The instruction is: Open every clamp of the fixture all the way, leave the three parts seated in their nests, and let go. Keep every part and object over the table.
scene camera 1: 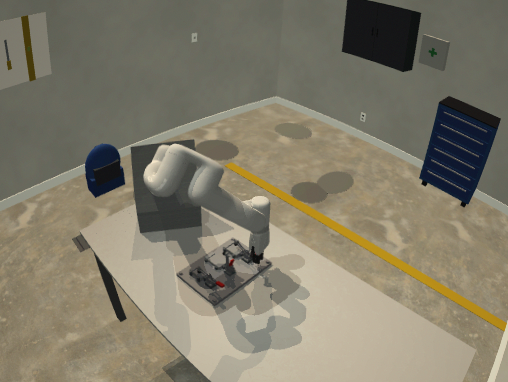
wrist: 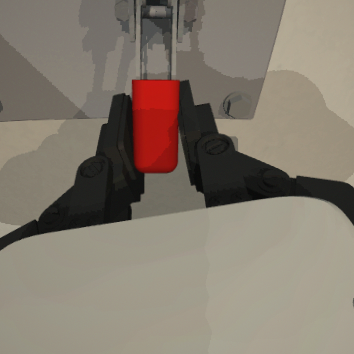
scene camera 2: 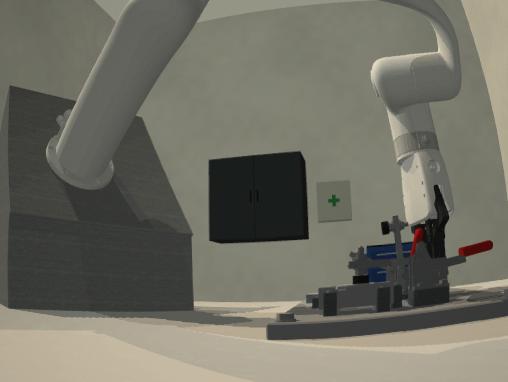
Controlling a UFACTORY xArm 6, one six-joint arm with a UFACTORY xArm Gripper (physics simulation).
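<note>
The fixture plate lies on the table. My gripper is at its right end in scene camera 1, shut on a red clamp handle, one finger on each side. Another red handle stands steeply upright at the middle clamp. A third red handle points outward, low. In scene camera 2 one clamp arm stands upright, and a black tip points down from a level arm. A grey part sits low between dark blocks; the other parts are not clearly visible.
The table extends past the plate. The robot's dark base block stands at the table's back end. Bolt heads stick up at the plate's corners. The clamps stand close together.
</note>
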